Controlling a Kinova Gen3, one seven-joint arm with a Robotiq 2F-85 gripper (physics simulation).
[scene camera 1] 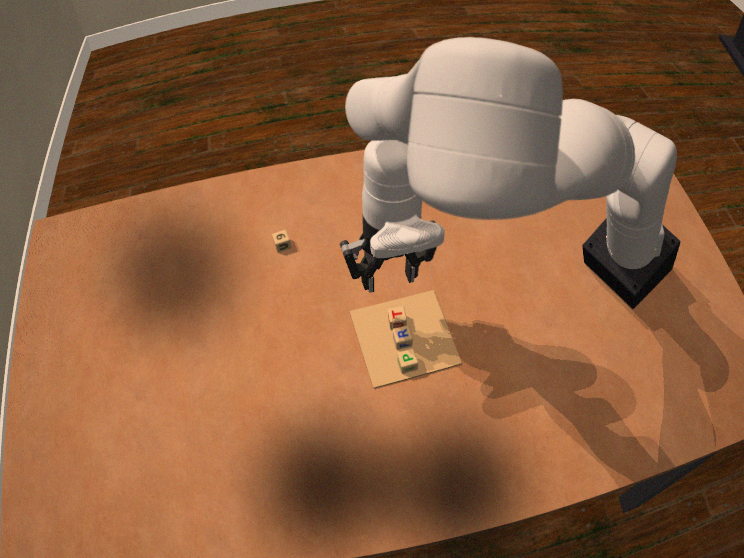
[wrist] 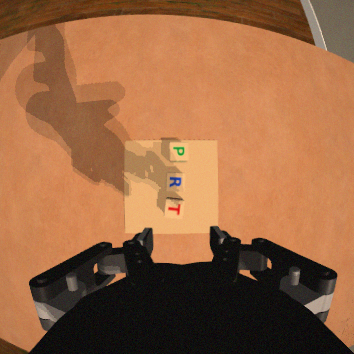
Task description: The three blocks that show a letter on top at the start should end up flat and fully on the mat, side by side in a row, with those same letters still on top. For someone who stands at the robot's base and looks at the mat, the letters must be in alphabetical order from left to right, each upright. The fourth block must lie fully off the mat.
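Where they show: gripper, fingertip midpoint: (scene camera 1: 389,282) (wrist: 180,236); arm's base at its link origin: (scene camera 1: 632,243).
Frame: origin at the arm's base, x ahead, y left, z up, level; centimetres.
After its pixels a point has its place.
Three cream blocks lie in a row on the square mat (scene camera 1: 366,354) @(z -10.0, x 43.7, y 15.7 cm) (wrist: 200,160) @(z -10.0, x 40.9, y 17.5 cm): a green P (scene camera 1: 408,358) @(z -7.5, x 37.3, y 17.5 cm) (wrist: 178,151) @(z -7.4, x 37.5, y 17.2 cm), a blue R (scene camera 1: 403,334) @(z -7.5, x 38.1, y 13.5 cm) (wrist: 175,181) @(z -7.4, x 38.3, y 13.3 cm) and a red T (scene camera 1: 396,314) @(z -7.4, x 39.3, y 10.0 cm) (wrist: 174,209) @(z -7.4, x 39.3, y 9.8 cm). Seen from the base, P is left, R middle, T right. Small gaps separate them. The tops of P and R point away from the base; T's turn is hard to tell. The fourth block (scene camera 1: 281,240) @(z -7.9, x 59.2, y -4.3 cm), with a 9, lies well off the mat. My gripper (scene camera 1: 390,284) @(z -1.1, x 40.4, y 8.5 cm) (wrist: 180,236) @(z -1.1, x 40.4, y 8.5 cm) is open and empty, above and beside the mat's edge near T.
The robot's base (scene camera 1: 631,270) @(z -1.6, x 0.6, y 4.5 cm) stands at the right of the scene view. The arm (scene camera 1: 480,144) @(z 52.3, x 34.3, y 36.0 cm) reaches over the table (scene camera 1: 210,390) @(z -10.4, x 67.7, y 23.4 cm). Its shadow falls across part of the mat. A wall lies beyond the table's far left.
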